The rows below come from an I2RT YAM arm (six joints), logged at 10 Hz.
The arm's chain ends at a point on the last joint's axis. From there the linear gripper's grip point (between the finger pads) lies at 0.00 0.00 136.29 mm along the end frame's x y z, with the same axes.
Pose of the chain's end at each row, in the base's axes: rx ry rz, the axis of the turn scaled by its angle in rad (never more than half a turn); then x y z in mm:
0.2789 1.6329 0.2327 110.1 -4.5 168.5
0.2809 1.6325 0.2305 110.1 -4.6 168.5
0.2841 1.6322 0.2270 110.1 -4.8 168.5
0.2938 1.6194 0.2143 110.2 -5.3 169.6
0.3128 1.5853 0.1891 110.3 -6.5 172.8
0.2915 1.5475 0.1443 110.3 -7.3 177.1
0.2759 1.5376 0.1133 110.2 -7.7 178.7
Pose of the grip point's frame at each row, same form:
0.2789 1.6329 0.2327 245.9 -6.7 157.5
0.2809 1.6325 0.2305 245.9 -7.2 157.5
0.2841 1.6322 0.2270 245.9 -7.9 157.5
0.2938 1.6194 0.2143 246.0 -10.6 160.0
0.3128 1.5853 0.1891 246.1 -16.4 167.1
0.2915 1.5475 0.1443 246.0 -20.1 176.8
0.2759 1.5376 0.1133 245.7 -22.1 180.0

